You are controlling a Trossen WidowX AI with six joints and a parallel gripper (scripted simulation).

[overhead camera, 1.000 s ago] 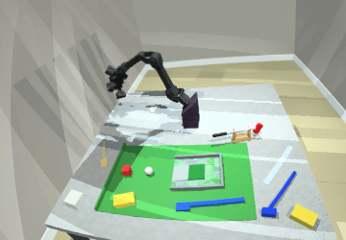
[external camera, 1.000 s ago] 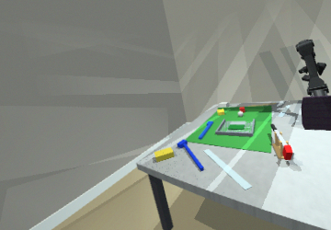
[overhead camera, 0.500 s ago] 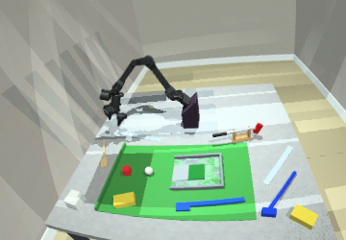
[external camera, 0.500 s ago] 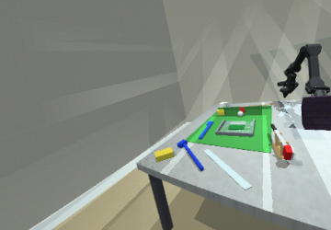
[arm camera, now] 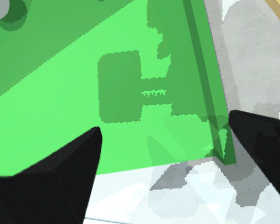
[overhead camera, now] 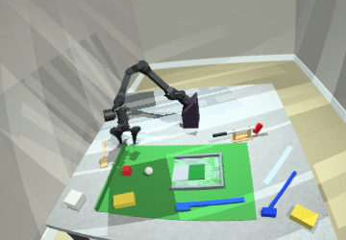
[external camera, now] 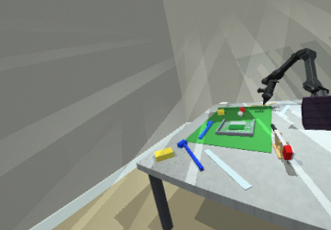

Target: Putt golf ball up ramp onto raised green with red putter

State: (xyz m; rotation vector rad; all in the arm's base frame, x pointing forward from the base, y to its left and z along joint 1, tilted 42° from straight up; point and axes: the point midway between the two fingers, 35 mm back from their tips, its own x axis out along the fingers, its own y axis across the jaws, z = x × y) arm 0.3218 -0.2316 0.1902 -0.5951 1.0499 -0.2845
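Right now the white golf ball is 150 mm ahead of my gripper tip, 180 mm to the left of it and 30 mm below it. Round my gripper tip: red cube: 170 mm ahead, 60 mm to the left, 40 mm below; then green mat: 150 mm ahead, 330 mm to the left, 60 mm below; then white block: 420 mm ahead, 130 mm to the right, 40 mm below.
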